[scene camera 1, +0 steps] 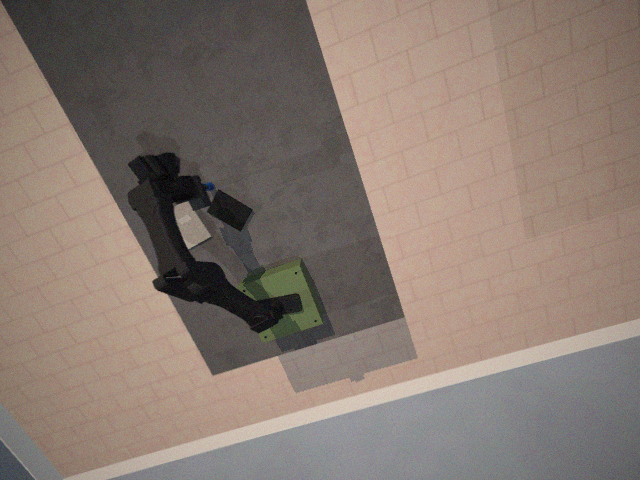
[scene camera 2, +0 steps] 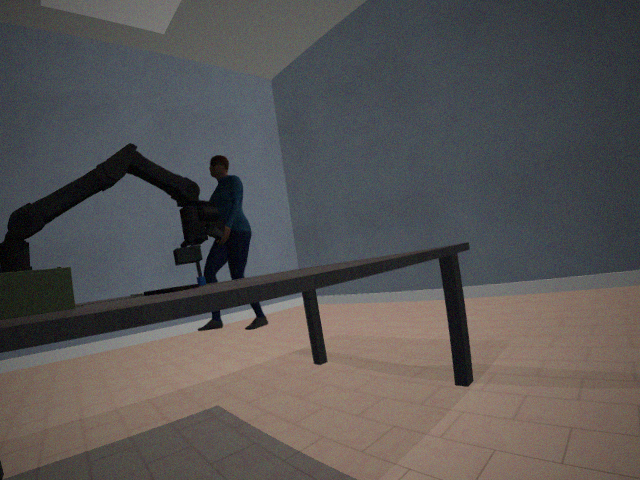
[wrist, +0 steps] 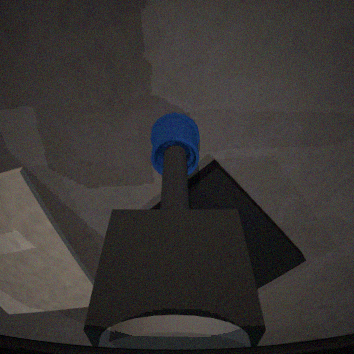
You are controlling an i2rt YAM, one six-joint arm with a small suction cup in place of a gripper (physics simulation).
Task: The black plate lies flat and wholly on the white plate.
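Observation:
The black plate lies on the dark table, apart from the white plate. The white plate lies on the table a short way to its left in scene camera 1 and the wrist view; the arm hides part of it in scene camera 1. My gripper, a blue suction cup, is open and holds nothing. It is low, close to the table top, just beyond an edge of the black plate near a corner. Whether it touches the plate is unclear. The gripper body hides part of the plate in the wrist view.
The arm stands on a green base block near one end of the long dark table. The arm's links pass over the white plate's side of the table. A person in a teal top stands behind the table.

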